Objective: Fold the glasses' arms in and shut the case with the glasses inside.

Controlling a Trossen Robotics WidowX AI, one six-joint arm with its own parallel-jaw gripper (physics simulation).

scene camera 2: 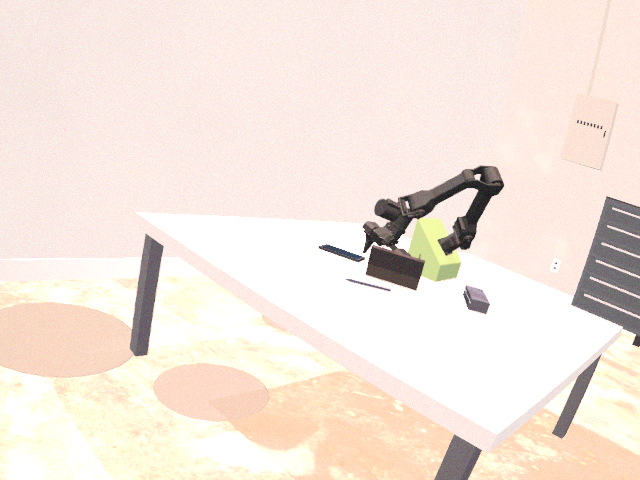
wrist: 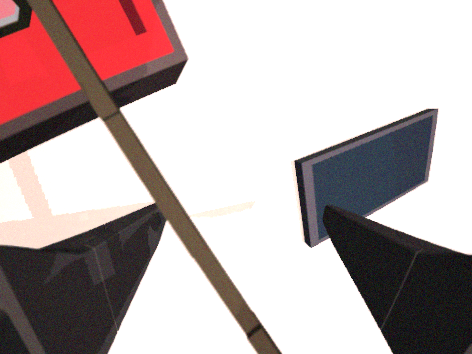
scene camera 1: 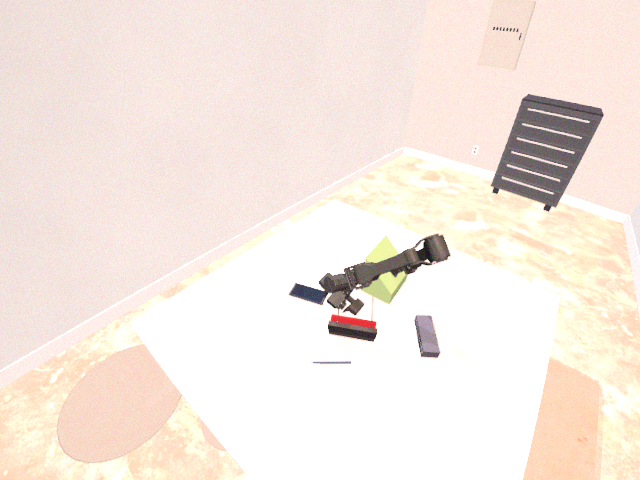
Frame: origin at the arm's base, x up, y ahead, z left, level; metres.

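Seen in the pictures: gripper, between the fingertips: (wrist: 246, 211); arm's base, origin of its link: (scene camera 2: 444, 246).
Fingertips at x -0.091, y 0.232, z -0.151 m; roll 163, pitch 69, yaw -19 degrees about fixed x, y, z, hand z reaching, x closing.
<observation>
Pixels of each thing's middle, then the offset from my fingertips to it. "pt": a spot on its surface instead.
- pinkish lens, a spot on its surface: (wrist: 7, 11) pt dz +0.076, dx +0.001, dy +0.090 m
- dark blue phone, middle of its body: (wrist: 375, 173) (scene camera 2: 341, 252) (scene camera 1: 308, 293) dz -0.123, dx -0.012, dy -0.004 m
- pen, middle of its body: (scene camera 2: 367, 284) (scene camera 1: 330, 362) dz +0.108, dx -0.011, dy +0.221 m
- grey-purple box, middle of its body: (scene camera 2: 475, 299) (scene camera 1: 426, 335) dz +0.364, dx +0.001, dy -0.042 m
The case (scene camera 1: 352, 331) (scene camera 2: 395, 267) (wrist: 150, 90) stands open on the table, with its red lining showing in the first scene view and the wrist view. The glasses' dark frame and a pinkish lens (wrist: 7, 11) show in part over the lining. One thin brown glasses' arm (wrist: 150, 167) sticks out past the case edge and runs between the fingers, beside the left fingertip in the wrist view. The other glasses' arm (scene camera 1: 372, 311) also stands out from the case. My gripper (scene camera 1: 346, 303) (scene camera 2: 383, 249) (wrist: 246, 211) is open and hangs by the case, on the robot's side. Its contact with the glasses' arm cannot be told.
A dark blue phone (scene camera 1: 308, 293) (scene camera 2: 341, 252) (wrist: 382, 170) lies near the gripper. A pen (scene camera 1: 331, 362) (scene camera 2: 368, 284) lies in front of the case. A grey-purple box (scene camera 1: 427, 335) (scene camera 2: 476, 299) lies to the right. A green wedge block (scene camera 1: 391, 290) (scene camera 2: 430, 248) stands under the robot arm.
</observation>
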